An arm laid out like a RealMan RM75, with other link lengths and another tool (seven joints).
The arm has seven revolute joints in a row. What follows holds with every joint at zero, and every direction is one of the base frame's. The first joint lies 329.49 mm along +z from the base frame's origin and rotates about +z. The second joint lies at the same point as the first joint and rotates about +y. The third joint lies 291.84 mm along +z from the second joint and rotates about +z. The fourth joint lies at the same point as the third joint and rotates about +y. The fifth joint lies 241.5 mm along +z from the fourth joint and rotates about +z. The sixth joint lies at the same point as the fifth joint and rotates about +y. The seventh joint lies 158.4 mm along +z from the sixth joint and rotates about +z. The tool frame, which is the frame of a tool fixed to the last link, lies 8 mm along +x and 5 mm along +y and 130 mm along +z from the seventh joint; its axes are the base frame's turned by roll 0, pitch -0.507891 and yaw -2.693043 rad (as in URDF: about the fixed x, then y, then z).
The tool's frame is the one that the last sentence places.
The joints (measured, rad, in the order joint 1, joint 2, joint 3, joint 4, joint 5, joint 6, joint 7), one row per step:
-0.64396 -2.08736 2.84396 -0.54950 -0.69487 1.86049 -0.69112
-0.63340 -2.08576 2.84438 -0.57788 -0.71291 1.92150 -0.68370
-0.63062 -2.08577 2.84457 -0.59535 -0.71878 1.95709 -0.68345
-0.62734 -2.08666 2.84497 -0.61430 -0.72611 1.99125 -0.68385
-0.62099 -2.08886 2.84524 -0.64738 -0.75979 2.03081 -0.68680
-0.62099 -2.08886 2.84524 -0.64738 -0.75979 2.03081 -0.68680
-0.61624 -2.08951 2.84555 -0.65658 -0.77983 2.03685 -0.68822
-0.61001 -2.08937 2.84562 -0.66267 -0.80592 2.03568 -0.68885
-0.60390 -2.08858 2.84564 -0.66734 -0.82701 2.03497 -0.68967
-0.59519 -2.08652 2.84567 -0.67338 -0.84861 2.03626 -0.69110
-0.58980 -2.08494 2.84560 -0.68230 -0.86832 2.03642 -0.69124
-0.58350 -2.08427 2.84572 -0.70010 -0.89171 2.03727 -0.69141
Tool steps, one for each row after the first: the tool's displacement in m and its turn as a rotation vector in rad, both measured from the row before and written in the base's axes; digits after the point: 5 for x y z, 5 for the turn. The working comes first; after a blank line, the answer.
Tool pose at each row, in the base's axes (x y z in m, rotation vector in rad; the steps are taken from these numbers as rounded here):
-0.23184 0.42144 0.02972 0.64966 1.86845 0.78527
-0.22836 0.41125 0.04138 0.68843 1.83855 0.77938
-0.22528 0.40509 0.04675 0.70751 1.82281 0.76819
-0.22265 0.39900 0.05206 0.72576 1.80831 0.75910
-0.22031 0.39439 0.06435 0.75836 1.78417 0.77547
-0.22031 0.39439 0.06435 0.75836 1.78417 0.77547
-0.22087 0.39451 0.06974 0.76821 1.77551 0.79435
-0.22257 0.39635 0.07620 0.77763 1.76656 0.82428
-0.22445 0.39751 0.08175 0.78461 1.75972 0.84902
-0.22742 0.39779 0.08821 0.79163 1.75410 0.87502
-0.22974 0.39879 0.09443 0.80296 1.75067 0.89903
-0.23304 0.39972 0.10223 0.82020 1.75083 0.92845

0.00348 -0.01019 0.01166 0.01679 -0.00882 -0.03702
0.00308 -0.00616 0.00537 0.00271 -0.00464 -0.02269
0.00263 -0.00609 0.00531 0.00374 -0.00390 -0.02069
0.00234 -0.00461 0.01229 0.02931 -0.00721 -0.02007
0.00000 0.00000 0.00000 0.00000 0.00000 0.00000
-0.00056 0.00012 0.00539 0.01864 -0.00424 0.00030
-0.00170 0.00184 0.00646 0.02611 -0.00529 0.00599
-0.00188 0.00116 0.00555 0.02116 -0.00409 0.00570
-0.00297 0.00028 0.00646 0.02193 -0.00296 0.00695
-0.00232 0.00100 0.00622 0.02242 0.00121 0.00488
-0.00330 0.00093 0.00780 0.02854 0.00688 0.00651

